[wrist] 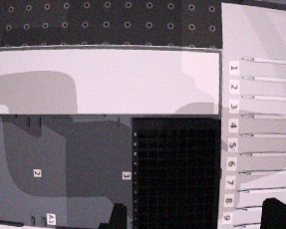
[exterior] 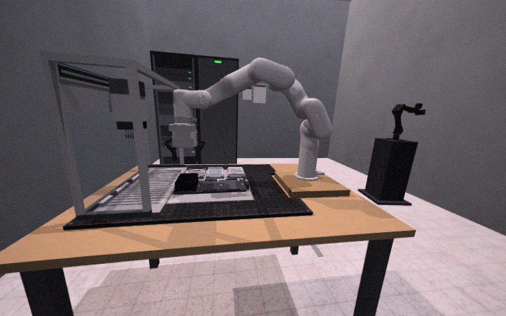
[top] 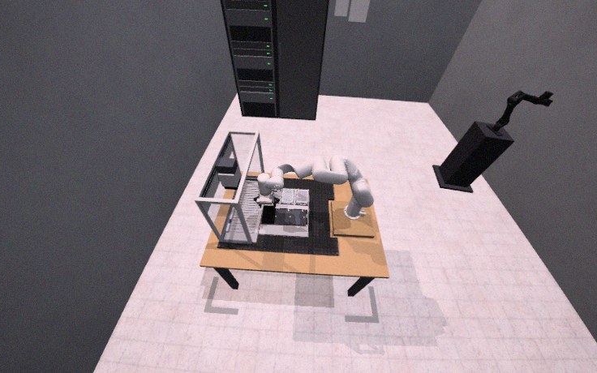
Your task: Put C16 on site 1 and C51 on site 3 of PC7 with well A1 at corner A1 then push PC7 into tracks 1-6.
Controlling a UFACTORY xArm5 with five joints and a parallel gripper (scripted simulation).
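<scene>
Now: hand 9 cm past the 96-well plate C15, 20 cm to the left of it and 13 cm above it. Round my hand: post: 6 cm ahead, 23 cm to the left, 11 cm above; then grey plate carrier PC7: 11 cm behind, 2 cm to the right, 13 cm below.
</scene>
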